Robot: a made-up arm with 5 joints.
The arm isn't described. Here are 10 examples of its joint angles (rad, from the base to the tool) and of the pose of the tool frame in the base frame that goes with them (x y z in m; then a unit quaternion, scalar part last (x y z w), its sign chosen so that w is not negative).
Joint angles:
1: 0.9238 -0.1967 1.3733 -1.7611 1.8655
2: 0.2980 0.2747 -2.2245 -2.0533 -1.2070
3: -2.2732 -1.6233 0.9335 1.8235 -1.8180
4: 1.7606 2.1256 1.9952 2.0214 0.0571
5: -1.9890 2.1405 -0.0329 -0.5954 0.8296
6: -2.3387 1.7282 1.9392 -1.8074 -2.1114
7: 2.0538 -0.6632 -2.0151 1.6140 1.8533
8: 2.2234 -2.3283 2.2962 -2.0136 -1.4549
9: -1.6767 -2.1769 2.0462 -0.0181 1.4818
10: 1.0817 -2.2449 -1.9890 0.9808 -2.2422
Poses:
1: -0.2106 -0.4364 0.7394 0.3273 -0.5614 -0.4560 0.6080
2: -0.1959 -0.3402 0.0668 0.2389 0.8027 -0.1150 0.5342
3: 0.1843 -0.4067 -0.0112 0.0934 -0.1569 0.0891 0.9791
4: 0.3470 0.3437 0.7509 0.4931 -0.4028 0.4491 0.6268
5: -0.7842 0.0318 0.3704 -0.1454 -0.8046 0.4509 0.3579
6: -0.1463 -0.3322 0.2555 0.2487 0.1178 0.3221 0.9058
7: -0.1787 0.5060 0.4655 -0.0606 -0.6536 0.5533 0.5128
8: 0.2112 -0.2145 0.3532 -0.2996 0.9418 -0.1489 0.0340
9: -0.1398 -0.6087 -0.2377 -0.1716 0.6611 -0.5442 0.4872
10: -0.0258 0.3817 -0.0701 0.3775 0.3883 0.5461 0.6392
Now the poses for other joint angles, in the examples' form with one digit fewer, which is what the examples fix.
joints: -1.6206 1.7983 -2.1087 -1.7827 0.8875
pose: -0.905 -0.122 0.542 -0.209 -0.477 -0.788 0.328
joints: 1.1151 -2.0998 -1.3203 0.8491 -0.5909
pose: -0.159 0.151 -0.383 0.240 0.679 -0.010 0.694
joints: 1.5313 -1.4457 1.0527 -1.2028 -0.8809
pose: 0.172 0.256 0.842 0.285 -0.414 0.825 0.258
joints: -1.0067 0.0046 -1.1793 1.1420 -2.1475
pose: 0.190 0.193 0.158 -0.403 -0.284 0.603 0.627
